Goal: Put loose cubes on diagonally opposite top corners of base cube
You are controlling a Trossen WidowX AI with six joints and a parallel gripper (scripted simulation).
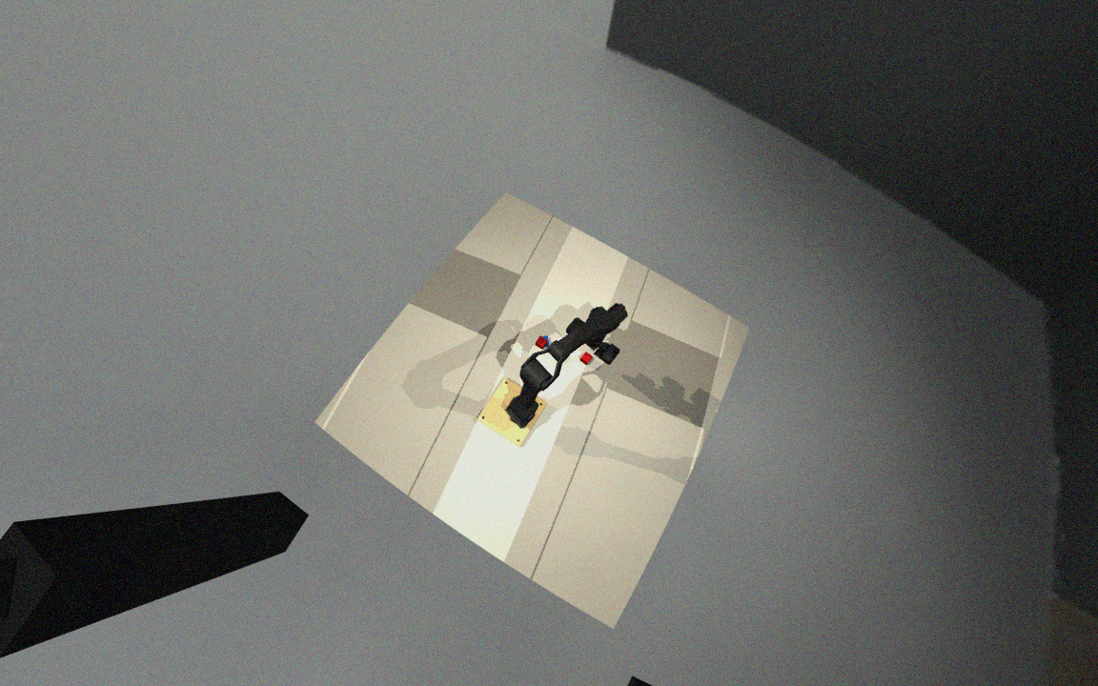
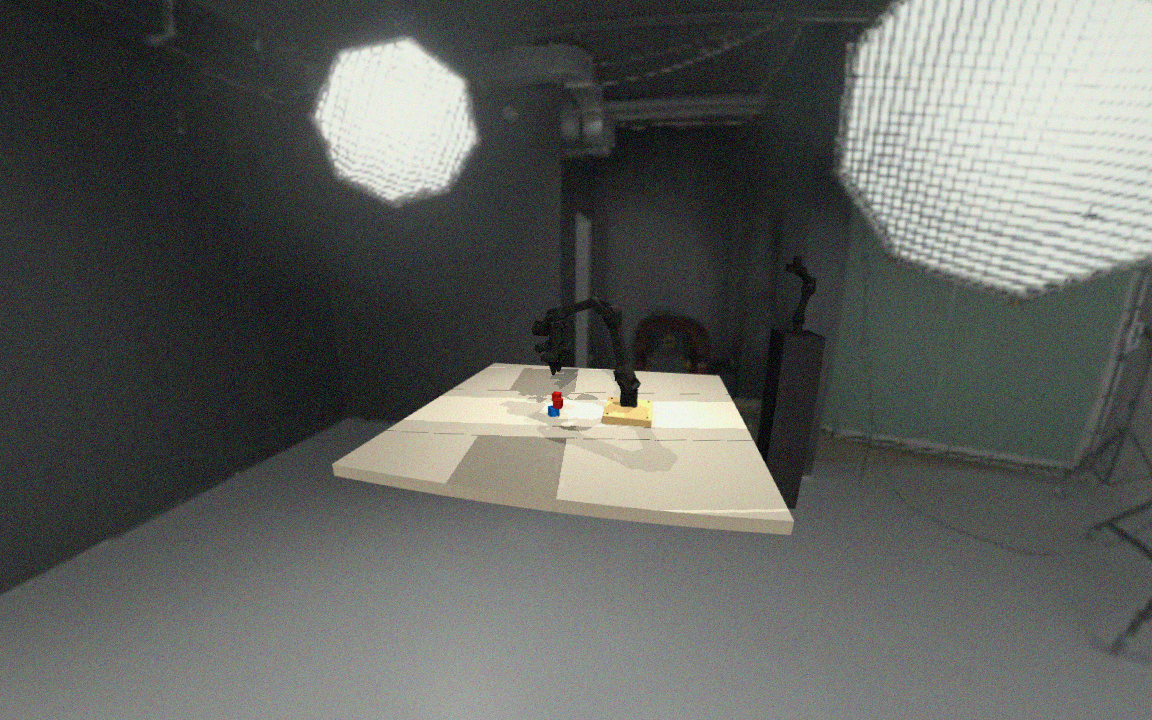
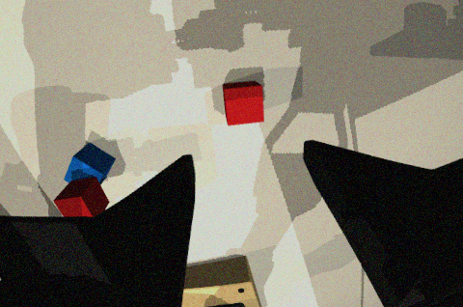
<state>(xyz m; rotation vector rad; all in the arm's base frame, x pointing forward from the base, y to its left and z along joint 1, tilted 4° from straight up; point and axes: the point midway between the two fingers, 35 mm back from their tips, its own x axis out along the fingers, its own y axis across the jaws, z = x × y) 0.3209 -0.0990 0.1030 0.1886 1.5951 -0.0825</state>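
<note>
My gripper tip is 2 cm past the blue base cube, 16 cm to the right of it and 11 cm above it.
</note>
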